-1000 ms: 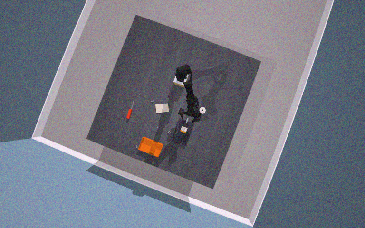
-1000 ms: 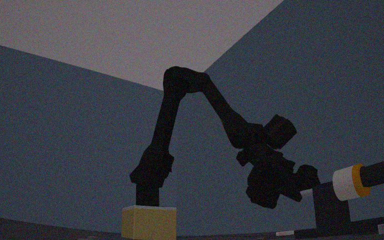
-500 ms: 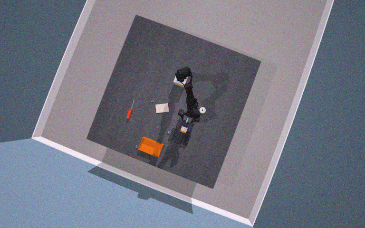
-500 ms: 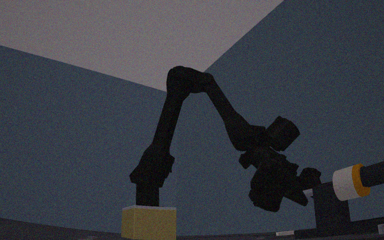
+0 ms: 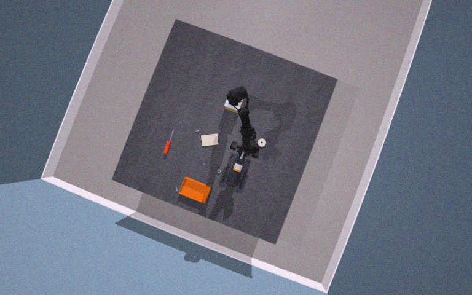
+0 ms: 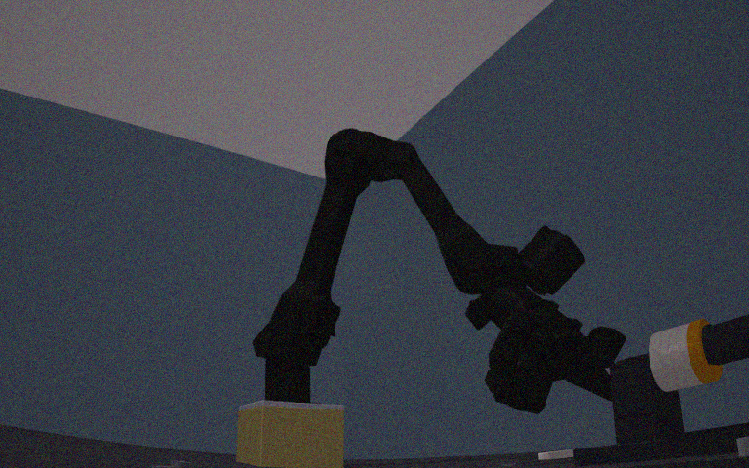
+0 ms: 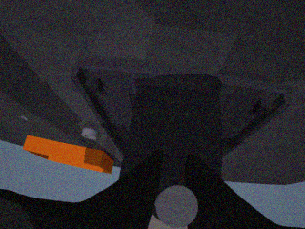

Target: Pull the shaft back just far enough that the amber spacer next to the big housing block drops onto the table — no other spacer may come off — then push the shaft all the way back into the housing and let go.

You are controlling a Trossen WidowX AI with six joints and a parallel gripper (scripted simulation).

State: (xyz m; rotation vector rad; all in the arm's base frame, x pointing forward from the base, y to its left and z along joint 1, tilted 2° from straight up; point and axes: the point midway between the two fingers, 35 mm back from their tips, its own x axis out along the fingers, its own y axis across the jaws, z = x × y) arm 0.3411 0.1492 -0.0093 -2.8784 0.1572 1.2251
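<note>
Right now the pale grey shaft is 7 cm ahead of my gripper tip, 1 cm to the right of it and 2 cm above it. From my gripper tip the other things lie so: dark support block 11 cm ahead, 1 cm to the right, 1 cm below; then white ring 14 cm behind, 12 cm to the left, 5 cm below; then amber spacer 9 cm ahead, 1 cm to the right, 2 cm above.
</note>
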